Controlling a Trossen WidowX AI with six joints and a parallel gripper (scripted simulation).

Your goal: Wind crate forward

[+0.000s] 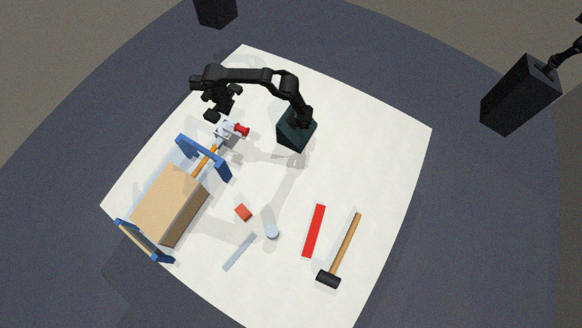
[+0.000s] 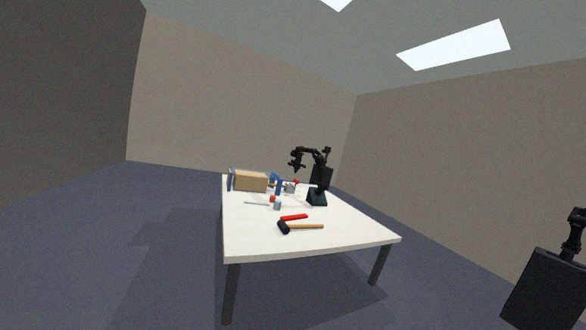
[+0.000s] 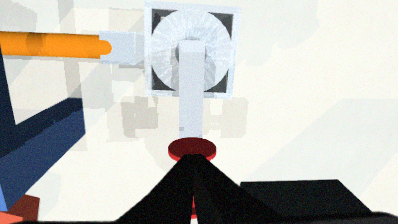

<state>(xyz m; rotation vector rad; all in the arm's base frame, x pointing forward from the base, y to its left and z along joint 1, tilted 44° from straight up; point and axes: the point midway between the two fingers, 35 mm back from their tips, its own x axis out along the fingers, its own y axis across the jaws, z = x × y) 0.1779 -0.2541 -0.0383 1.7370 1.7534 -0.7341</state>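
Now: gripper tip 6 cm to the right of the red knob and 9 cm above it. Also, from my gripper tip: grey winch (2 cm behind, 5 cm to the right, 19 cm below); then blue frame post (16 cm ahead, 5 cm to the right, 11 cm below); then winch handle (2 cm to the left, 12 cm below).
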